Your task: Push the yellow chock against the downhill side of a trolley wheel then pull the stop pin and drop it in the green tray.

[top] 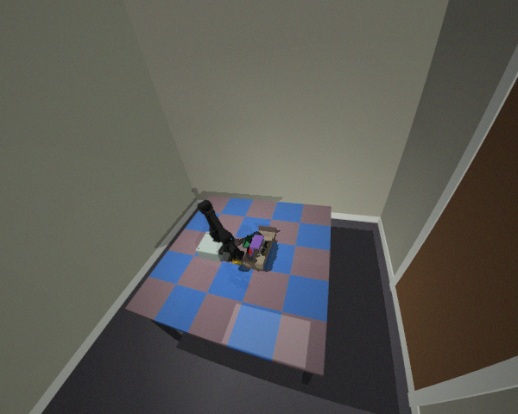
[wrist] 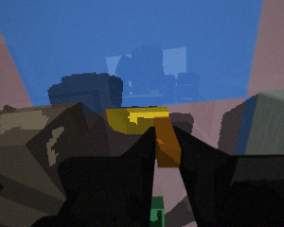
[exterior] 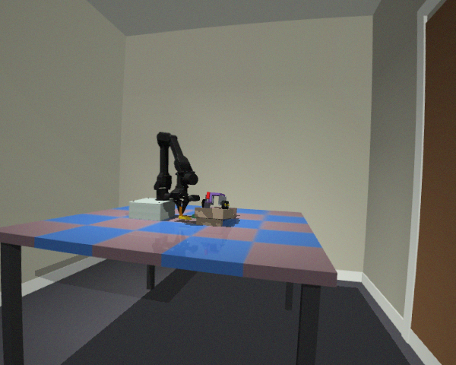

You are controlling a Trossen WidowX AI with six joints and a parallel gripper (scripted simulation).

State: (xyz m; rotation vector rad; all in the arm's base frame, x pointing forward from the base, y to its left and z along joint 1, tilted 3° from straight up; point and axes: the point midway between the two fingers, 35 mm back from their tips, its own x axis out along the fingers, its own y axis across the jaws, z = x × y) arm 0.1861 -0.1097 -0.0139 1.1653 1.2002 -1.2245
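Right now the red-headed stop pin is 14 cm ahead of my gripper tip, 3 cm to the left of it and 8 cm above it. From my gripper tip the other things lie so: yellow chock (2 cm ahead, 1 cm below); then ramp (15 cm ahead, 13 cm to the left); then trolley (15 cm ahead, 12 cm to the left, 6 cm above).
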